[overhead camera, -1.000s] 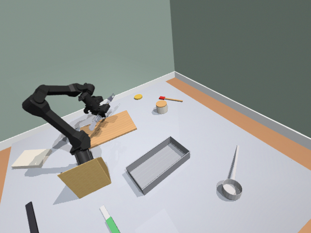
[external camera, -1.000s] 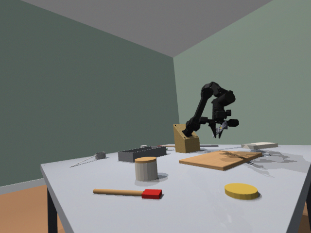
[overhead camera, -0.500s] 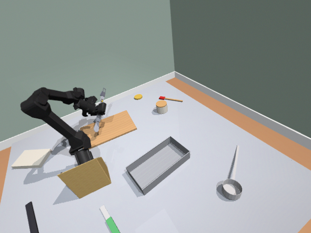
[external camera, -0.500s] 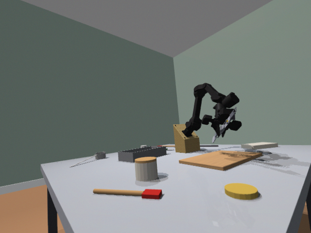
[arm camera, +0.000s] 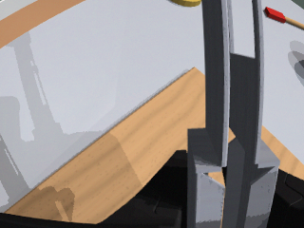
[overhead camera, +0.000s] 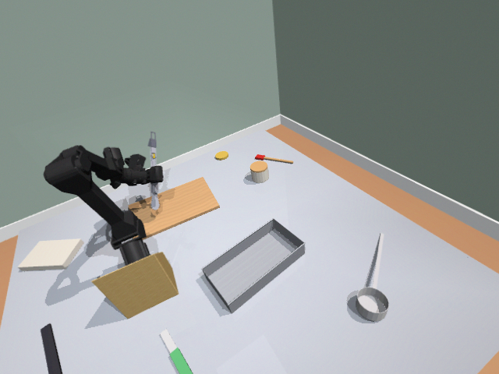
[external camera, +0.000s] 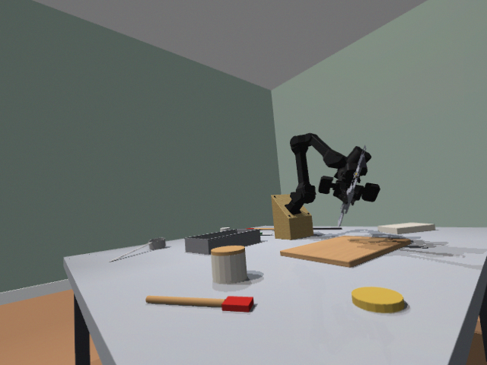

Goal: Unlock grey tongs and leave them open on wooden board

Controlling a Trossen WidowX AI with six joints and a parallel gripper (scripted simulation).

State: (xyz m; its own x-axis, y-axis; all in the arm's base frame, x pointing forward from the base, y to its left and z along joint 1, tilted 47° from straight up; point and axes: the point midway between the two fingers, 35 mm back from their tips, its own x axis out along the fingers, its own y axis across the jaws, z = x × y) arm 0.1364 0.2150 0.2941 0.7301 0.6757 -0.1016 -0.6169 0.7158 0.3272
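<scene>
My gripper tip is 1 cm past the wooden board, 4 cm to the left of it and 14 cm above it. The rest, counted from my gripper tip: yellow lock piece: 3 cm to the left, 8 cm above; then lidded canister: 40 cm ahead, 9 cm to the right, 11 cm below; then yellow disc: 33 cm ahead, 20 cm to the left, 14 cm below.
</scene>
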